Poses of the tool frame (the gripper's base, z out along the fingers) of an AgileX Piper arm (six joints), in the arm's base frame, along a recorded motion.
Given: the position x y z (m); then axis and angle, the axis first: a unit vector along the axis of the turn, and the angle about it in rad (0 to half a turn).
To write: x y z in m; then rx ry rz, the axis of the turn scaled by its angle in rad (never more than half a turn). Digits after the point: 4 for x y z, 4 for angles.
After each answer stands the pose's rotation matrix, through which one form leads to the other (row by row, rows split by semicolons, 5 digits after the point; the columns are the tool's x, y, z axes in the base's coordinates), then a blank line. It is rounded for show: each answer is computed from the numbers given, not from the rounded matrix.
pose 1, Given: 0.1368 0.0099 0.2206 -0.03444 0.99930 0.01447 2.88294
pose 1, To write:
0.1368 0.0099 0.2206 -0.0993 2.8809 0.0417
-0.96440 -0.07139 0.25462; -0.06399 0.99726 0.03725; -0.25658 0.01963 -0.96632

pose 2, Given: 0.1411 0.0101 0.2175 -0.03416 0.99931 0.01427 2.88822
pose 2, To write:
0.1411 0.0101 0.2175 -0.0987 2.8862 0.0412
-0.96578 -0.07076 0.24954; -0.06361 0.99730 0.03663; -0.25146 0.01950 -0.96767

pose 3, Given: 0.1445 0.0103 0.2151 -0.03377 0.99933 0.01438 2.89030
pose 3, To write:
0.1445 0.0103 0.2151 -0.0976 2.8884 0.0416
-0.96635 -0.07001 0.24753; -0.06286 0.99735 0.03669; -0.24944 0.01989 -0.96818

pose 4, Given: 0.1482 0.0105 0.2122 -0.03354 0.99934 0.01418 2.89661
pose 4, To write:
0.1482 0.0105 0.2122 -0.0972 2.8947 0.0411
-0.96793 -0.06947 0.24144; -0.06260 0.99739 0.03605; -0.24332 0.01978 -0.96975

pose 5, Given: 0.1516 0.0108 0.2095 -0.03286 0.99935 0.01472 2.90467
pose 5, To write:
0.1516 0.0108 0.2095 -0.0954 2.9028 0.0428
-0.96994 -0.06822 0.23361; -0.06131 0.99744 0.03672; -0.23551 0.02130 -0.97164

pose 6, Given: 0.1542 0.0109 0.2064 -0.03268 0.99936 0.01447 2.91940
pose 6, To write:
0.1542 0.0109 0.2064 -0.0954 2.9175 0.0422
-0.97331 -0.06770 0.21929; -0.06133 0.99748 0.03577; -0.22116 0.02136 -0.97500

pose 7, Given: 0.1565 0.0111 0.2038 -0.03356 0.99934 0.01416 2.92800
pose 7, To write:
0.1565 0.0111 0.2038 -0.0983 2.9261 0.0415
-0.97505 -0.06931 0.21089; -0.06331 0.99738 0.03509; -0.21277 0.02087 -0.97688

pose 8, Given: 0.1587 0.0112 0.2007 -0.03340 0.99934 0.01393 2.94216
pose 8, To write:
0.1587 0.0112 0.2007 -0.0983 2.9402 0.0410
-0.97797 -0.06885 0.19706; -0.06334 0.99741 0.03418; -0.19890 0.02095 -0.97979

